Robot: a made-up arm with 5 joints. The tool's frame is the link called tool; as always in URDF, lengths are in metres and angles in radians.
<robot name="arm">
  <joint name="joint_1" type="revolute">
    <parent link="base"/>
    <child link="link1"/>
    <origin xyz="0 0 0.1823" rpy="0 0 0"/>
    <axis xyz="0 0 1"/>
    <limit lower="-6.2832" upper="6.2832" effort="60" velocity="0.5"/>
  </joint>
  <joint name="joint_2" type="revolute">
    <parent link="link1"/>
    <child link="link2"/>
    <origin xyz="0 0 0" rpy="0 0 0"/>
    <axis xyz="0 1 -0.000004"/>
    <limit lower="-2.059" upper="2.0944" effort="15" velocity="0.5"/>
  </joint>
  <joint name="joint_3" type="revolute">
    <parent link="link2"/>
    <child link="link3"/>
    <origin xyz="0.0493 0 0.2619" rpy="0 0 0"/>
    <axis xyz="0 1 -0.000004"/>
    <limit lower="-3.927" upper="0.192" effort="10" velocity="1.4"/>
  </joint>
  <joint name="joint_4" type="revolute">
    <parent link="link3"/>
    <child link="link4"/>
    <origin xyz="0.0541 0 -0.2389" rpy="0 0 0"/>
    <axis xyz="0 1 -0.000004"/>
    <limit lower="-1.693" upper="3.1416" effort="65" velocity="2.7"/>
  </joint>
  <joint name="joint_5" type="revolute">
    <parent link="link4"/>
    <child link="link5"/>
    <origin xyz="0.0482 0 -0.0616" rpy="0 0 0"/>
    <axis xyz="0 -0.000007 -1"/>
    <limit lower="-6.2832" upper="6.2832" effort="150" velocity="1.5"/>
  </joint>
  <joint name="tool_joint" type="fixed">
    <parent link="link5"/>
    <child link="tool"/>
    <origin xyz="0 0 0" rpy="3.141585 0 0"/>
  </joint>
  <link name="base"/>
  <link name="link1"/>
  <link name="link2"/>
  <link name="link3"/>
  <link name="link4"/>
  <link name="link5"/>
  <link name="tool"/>
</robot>
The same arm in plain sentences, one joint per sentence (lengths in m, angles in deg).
The arm has five revolute joints in a row. What follows holds with every joint at zero, and every direction is one of the base frame's. Joint 1 sits 0.1823 m along +z from the base frame's origin and turns about +z, from -360.00 to 360.00 deg. Joint 2 sits at the same point as joint 1 and turns about +y, from -117.97 to 120.00 deg. Joint 3 sits 0.0493 m along +x and 0.2619 m along +z from joint 2 and turns about +y, from -225.00 to 11.00 deg. Joint 4 sits 0.0541 m along +x and 0.2389 m along -z from joint 3 and turns about +y, from -97.00 to 180.00 deg. Joint 5 sits 0.0482 m along +x and 0.0616 m along -z from joint 4 and turns about -z, from -360.00 to 360.00 deg. The tool frame, which is the frame that the pose is given for, sits at the same point as joint 5; its axes are the base frame's turned by roll 180.00, pitch 0.00 and yaw 0.00 deg (as in URDF: about the fixed x, then y, then z).
